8 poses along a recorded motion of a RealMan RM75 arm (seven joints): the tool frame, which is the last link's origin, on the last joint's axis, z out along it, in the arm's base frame.
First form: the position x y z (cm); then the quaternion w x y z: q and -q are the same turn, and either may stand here.
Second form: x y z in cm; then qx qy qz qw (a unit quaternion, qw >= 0). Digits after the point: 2 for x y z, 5 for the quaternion.
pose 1, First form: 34.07 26.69 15.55 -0.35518 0.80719 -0.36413 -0.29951
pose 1, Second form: 34.07 26.69 15.55 -0.80719 0.36413 0.29951 0.35518
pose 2, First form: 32.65 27.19 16.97 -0.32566 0.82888 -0.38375 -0.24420
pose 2, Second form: 32.65 27.19 16.97 -0.82888 0.38375 0.24420 0.32566
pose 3, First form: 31.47 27.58 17.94 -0.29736 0.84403 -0.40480 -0.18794
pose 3, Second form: 31.47 27.58 17.94 -0.84403 0.40480 0.18794 0.29736
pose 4, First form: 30.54 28.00 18.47 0.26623 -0.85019 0.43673 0.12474
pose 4, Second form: 30.54 28.00 18.47 -0.85019 0.43673 0.12474 0.26623
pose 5, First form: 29.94 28.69 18.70 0.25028 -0.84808 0.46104 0.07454
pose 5, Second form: 29.94 28.69 18.70 -0.84808 0.46104 0.07454 0.25028
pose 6, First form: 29.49 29.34 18.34 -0.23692 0.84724 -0.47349 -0.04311
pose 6, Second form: 29.49 29.34 18.34 -0.84724 0.47349 0.04311 0.23692
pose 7, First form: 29.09 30.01 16.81 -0.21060 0.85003 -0.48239 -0.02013
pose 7, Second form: 29.09 30.01 16.81 -0.85003 0.48239 0.02013 0.21060
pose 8, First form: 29.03 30.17 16.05 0.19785 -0.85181 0.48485 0.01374
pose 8, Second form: 29.03 30.17 16.05 -0.85181 0.48485 0.01374 0.19785
